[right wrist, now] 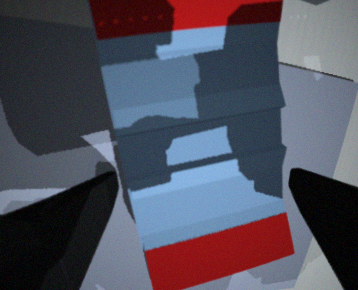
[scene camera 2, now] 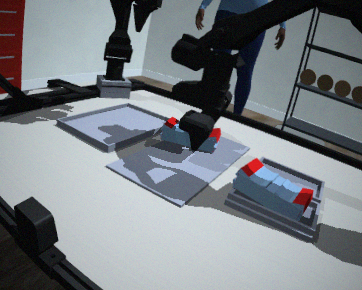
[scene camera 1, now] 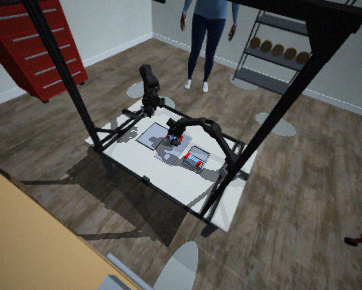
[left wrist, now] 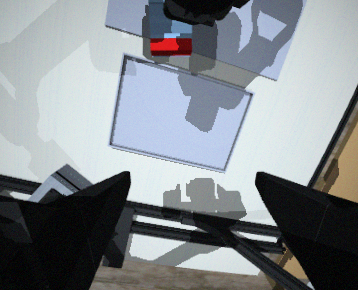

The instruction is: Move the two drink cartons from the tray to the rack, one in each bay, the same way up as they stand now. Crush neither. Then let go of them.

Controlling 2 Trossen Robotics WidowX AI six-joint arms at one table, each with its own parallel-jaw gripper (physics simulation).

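Places are measured from the left arm's base along level axes (x ahead, y left, z up), in metres.
Where they show: left gripper, between the fingertips: (scene camera 2: 129,30) (scene camera 1: 152,114) (left wrist: 193,177); right gripper, between the fingertips: (right wrist: 202,178) (scene camera 2: 200,139) (scene camera 1: 177,139); left arm's base, origin of its link: (scene camera 2: 113,78).
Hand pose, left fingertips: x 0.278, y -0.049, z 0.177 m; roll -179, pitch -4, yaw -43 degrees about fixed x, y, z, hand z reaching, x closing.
Each offset is from my left fingertips to the top centre of the thing.
One blue carton with red ends @(dx +0.380, dy +0.166, dz -0.181 m) (scene camera 1: 193,159) (scene camera 2: 272,190) lies lengthwise in the front bay of the two-bay grey rack @(dx +0.360, dy +0.222, dz -0.212 m) (scene camera 2: 270,218); the back bay is bare. The other carton @(dx +0.120, dy +0.145, dz -0.188 m) (scene camera 2: 172,136) (left wrist: 171,46) (right wrist: 210,215) lies on a flat grey plate (scene camera 2: 160,177) (left wrist: 265,30) (right wrist: 325,110), between the rimmed tray @(dx +0.014, dy +0.003, dz -0.216 m) (scene camera 1: 152,132) (scene camera 2: 87,122) (left wrist: 150,110) and the rack. My right gripper (scene camera 1: 175,142) (scene camera 2: 196,145) (right wrist: 202,178) is open over this carton, one finger beyond each long side. Its height is unclear. My left gripper (scene camera 1: 149,111) (left wrist: 193,177) is open and empty, high beyond the tray's far side.
The black frame of the table (scene camera 2: 325,150) runs along its edges, with a dark block (scene camera 2: 36,225) at the front. The right arm (scene camera 1: 200,121) reaches across above the table. A person (scene camera 1: 205,45) stands behind the table, beside a shelf unit.
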